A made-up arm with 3 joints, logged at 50 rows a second.
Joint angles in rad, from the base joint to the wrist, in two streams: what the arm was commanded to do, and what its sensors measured. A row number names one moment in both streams.
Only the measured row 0 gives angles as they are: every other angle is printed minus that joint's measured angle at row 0.
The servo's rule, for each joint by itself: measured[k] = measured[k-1] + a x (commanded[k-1-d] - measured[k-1]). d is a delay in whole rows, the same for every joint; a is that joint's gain. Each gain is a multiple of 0.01, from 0.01 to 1. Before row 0 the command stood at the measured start. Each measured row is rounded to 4 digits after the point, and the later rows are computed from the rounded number. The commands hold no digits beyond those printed.
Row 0, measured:
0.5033, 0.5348, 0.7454
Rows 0 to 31, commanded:
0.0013, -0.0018, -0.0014
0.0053, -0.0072, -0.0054
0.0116, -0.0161, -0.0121
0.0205, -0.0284, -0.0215
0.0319, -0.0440, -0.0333
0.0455, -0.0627, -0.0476
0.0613, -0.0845, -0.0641
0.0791, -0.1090, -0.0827
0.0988, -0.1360, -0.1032
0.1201, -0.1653, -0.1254
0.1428, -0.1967, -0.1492
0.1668, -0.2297, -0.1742
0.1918, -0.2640, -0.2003
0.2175, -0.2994, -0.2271
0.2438, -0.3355, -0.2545
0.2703, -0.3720, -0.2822
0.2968, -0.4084, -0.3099
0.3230, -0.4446, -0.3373
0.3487, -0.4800, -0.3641
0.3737, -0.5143, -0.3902
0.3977, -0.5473, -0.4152
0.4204, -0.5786, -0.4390
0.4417, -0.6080, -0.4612
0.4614, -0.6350, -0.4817
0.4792, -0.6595, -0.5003
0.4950, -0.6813, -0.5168
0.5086, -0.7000, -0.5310
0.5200, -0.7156, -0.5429
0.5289, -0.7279, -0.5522
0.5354, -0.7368, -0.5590
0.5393, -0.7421, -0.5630
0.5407, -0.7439, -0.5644
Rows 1 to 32, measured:
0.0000, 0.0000, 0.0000
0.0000, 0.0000, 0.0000
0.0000, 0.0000, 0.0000
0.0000, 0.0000, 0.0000
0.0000, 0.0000, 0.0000
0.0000, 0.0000, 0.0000
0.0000, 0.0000, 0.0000
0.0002, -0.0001, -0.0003
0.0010, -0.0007, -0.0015
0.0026, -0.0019, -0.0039
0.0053, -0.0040, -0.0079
0.0093, -0.0072, -0.0137
0.0147, -0.0116, -0.0215
0.0217, -0.0174, -0.0313
0.0303, -0.0247, -0.0431
0.0406, -0.0336, -0.0569
0.0525, -0.0441, -0.0727
0.0660, -0.0563, -0.0903
0.0811, -0.0702, -0.1096
0.0977, -0.0857, -0.1305
0.1157, -0.1028, -0.1527
0.1349, -0.1214, -0.1761
0.1552, -0.1414, -0.2005
0.1764, -0.1628, -0.2257
0.1984, -0.1853, -0.2514
0.2209, -0.2089, -0.2773
0.2438, -0.2333, -0.3033
0.2669, -0.2584, -0.3290
0.2899, -0.2840, -0.3543
0.3127, -0.3099, -0.3789
0.3350, -0.3359, -0.4025
0.3566, -0.3618, -0.4250
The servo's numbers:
d 7
a 0.15 0.08 0.23

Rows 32 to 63, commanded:
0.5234, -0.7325, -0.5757
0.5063, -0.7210, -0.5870
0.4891, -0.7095, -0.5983
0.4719, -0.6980, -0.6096
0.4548, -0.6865, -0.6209
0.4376, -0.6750, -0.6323
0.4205, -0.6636, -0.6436
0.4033, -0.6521, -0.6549
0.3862, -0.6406, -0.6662
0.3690, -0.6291, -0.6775
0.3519, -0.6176, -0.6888
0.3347, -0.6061, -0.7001
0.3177, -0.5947, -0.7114
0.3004, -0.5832, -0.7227
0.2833, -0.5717, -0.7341
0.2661, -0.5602, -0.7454
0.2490, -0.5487, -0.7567
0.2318, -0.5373, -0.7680
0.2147, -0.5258, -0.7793
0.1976, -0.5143, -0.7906
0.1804, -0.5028, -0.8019
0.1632, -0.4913, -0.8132
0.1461, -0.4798, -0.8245
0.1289, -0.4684, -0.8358
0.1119, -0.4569, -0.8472
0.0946, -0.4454, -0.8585
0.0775, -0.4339, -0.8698
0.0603, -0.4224, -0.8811
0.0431, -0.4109, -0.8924
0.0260, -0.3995, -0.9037
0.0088, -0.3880, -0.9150
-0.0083, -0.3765, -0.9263
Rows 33 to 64, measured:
0.3774, -0.3874, -0.4461
0.3971, -0.4124, -0.4656
0.4155, -0.4367, -0.4834
0.4325, -0.4600, -0.4992
0.4479, -0.4821, -0.5130
0.4616, -0.5029, -0.5245
0.4735, -0.5222, -0.5337
0.4810, -0.5390, -0.5434
0.4848, -0.5536, -0.5534
0.4854, -0.5661, -0.5637
0.4834, -0.5767, -0.5743
0.4791, -0.5855, -0.5850
0.4729, -0.5927, -0.5959
0.4650, -0.5984, -0.6069
0.4557, -0.6027, -0.6179
0.4453, -0.6057, -0.6290
0.4339, -0.6076, -0.6402
0.4216, -0.6084, -0.6514
0.4086, -0.6082, -0.6626
0.3950, -0.6071, -0.6738
0.3808, -0.6052, -0.6850
0.3662, -0.6025, -0.6963
0.3512, -0.5991, -0.7076
0.3359, -0.5951, -0.7189
0.3203, -0.5905, -0.7302
0.3045, -0.5853, -0.7415
0.2885, -0.5796, -0.7528
0.2723, -0.5735, -0.7641
0.2559, -0.5669, -0.7754
0.2394, -0.5599, -0.7867
0.2228, -0.5526, -0.7980
0.2062, -0.5449, -0.8093

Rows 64 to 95, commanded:
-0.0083, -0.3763, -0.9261
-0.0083, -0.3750, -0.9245
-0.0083, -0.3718, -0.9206
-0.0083, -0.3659, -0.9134
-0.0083, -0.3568, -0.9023
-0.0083, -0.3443, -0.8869
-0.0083, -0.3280, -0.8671
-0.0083, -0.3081, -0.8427
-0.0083, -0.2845, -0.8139
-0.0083, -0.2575, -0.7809
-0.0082, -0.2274, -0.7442
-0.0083, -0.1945, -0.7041
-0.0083, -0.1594, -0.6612
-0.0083, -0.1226, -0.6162
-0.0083, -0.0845, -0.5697
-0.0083, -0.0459, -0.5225
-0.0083, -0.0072, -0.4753
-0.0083, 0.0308, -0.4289
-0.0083, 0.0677, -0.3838
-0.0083, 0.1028, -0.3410
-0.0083, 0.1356, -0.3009
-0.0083, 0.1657, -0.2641
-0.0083, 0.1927, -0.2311
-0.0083, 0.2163, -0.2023
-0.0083, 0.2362, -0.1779
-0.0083, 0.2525, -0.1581
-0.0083, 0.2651, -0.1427
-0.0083, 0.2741, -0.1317
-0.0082, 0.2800, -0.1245
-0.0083, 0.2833, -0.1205
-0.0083, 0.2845, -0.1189
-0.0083, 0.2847, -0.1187
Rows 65 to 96, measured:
0.1895, -0.5369, -0.8206
0.1727, -0.5287, -0.8319
0.1558, -0.5202, -0.8432
0.1389, -0.5115, -0.8545
0.1220, -0.5025, -0.8658
0.1050, -0.4933, -0.8771
0.0880, -0.4840, -0.8884
0.0736, -0.4754, -0.8971
0.0613, -0.4674, -0.9034
0.0509, -0.4598, -0.9074
0.0420, -0.4523, -0.9088
0.0345, -0.4447, -0.9073
0.0281, -0.4367, -0.9026
0.0226, -0.4280, -0.8944
0.0180, -0.4184, -0.8825
0.0141, -0.4077, -0.8667
0.0107, -0.3957, -0.8470
0.0079, -0.3822, -0.8234
0.0055, -0.3672, -0.7960
0.0034, -0.3506, -0.7650
0.0016, -0.3324, -0.7308
0.0001, -0.3126, -0.6937
-0.0012, -0.2913, -0.6543
-0.0023, -0.2686, -0.6131
-0.0032, -0.2446, -0.5707
-0.0040, -0.2196, -0.5277
-0.0046, -0.1938, -0.4848
-0.0052, -0.1674, -0.4425
-0.0057, -0.1408, -0.4015
-0.0061, -0.1141, -0.3623
-0.0064, -0.0877, -0.3255
-0.0067, -0.0618, -0.2916

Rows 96 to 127, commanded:
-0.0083, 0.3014, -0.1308
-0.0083, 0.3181, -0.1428
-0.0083, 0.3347, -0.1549
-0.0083, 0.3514, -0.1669
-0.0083, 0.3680, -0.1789
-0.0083, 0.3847, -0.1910
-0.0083, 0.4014, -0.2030
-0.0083, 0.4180, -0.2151
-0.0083, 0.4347, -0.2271
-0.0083, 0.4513, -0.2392
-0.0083, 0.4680, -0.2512
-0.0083, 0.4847, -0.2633
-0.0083, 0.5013, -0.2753
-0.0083, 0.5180, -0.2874
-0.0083, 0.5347, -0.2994
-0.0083, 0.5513, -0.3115
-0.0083, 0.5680, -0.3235
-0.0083, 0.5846, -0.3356
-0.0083, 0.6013, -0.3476
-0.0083, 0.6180, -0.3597
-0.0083, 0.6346, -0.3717
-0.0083, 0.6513, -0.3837
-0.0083, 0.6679, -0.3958
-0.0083, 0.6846, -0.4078
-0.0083, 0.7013, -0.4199
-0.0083, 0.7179, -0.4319
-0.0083, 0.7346, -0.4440
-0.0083, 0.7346, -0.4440
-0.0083, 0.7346, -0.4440
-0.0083, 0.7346, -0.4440
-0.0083, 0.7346, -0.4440
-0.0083, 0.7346, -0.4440
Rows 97 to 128, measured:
-0.0069, -0.0367, -0.2609
-0.0071, -0.0126, -0.2337
-0.0073, 0.0103, -0.2102
-0.0074, 0.0319, -0.1905
-0.0075, 0.0520, -0.1744
-0.0076, 0.0706, -0.1616
-0.0077, 0.0877, -0.1517
-0.0078, 0.1048, -0.1469
-0.0079, 0.1219, -0.1460
-0.0080, 0.1389, -0.1480
-0.0080, 0.1559, -0.1523
-0.0080, 0.1729, -0.1584
-0.0080, 0.1898, -0.1659
-0.0080, 0.2067, -0.1744
-0.0080, 0.2236, -0.1838
-0.0080, 0.2405, -0.1938
-0.0080, 0.2574, -0.2042
-0.0080, 0.2742, -0.2150
-0.0080, 0.2910, -0.2261
-0.0080, 0.3078, -0.2374
-0.0080, 0.3246, -0.2489
-0.0080, 0.3414, -0.2605
-0.0080, 0.3582, -0.2722
-0.0080, 0.3750, -0.2840
-0.0080, 0.3918, -0.2959
-0.0080, 0.4086, -0.3078
-0.0080, 0.4254, -0.3197
-0.0080, 0.4421, -0.3317
-0.0080, 0.4588, -0.3437
-0.0080, 0.4755, -0.3557
-0.0080, 0.4922, -0.3677
-0.0080, 0.5089, -0.3797

